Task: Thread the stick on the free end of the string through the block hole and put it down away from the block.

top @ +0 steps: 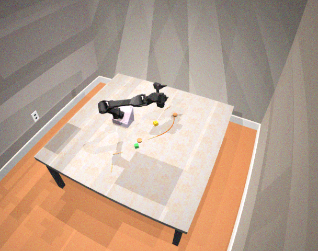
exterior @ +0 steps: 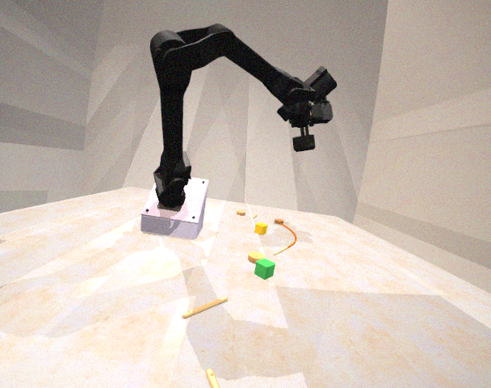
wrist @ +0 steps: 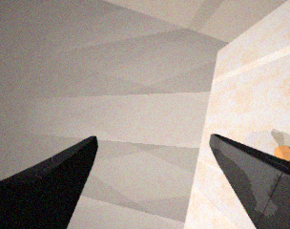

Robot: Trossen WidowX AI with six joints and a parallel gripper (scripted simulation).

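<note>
Now: gripper tip 36 cm above the yellow wooden block, 9 cm past it and 1 cm to the left of it. Round my gripper tip: thin wooden stick 37 cm below, 15 cm to the right, 4 cm behind; green cube 36 cm below, 30 cm to the right, 11 cm behind.
</note>
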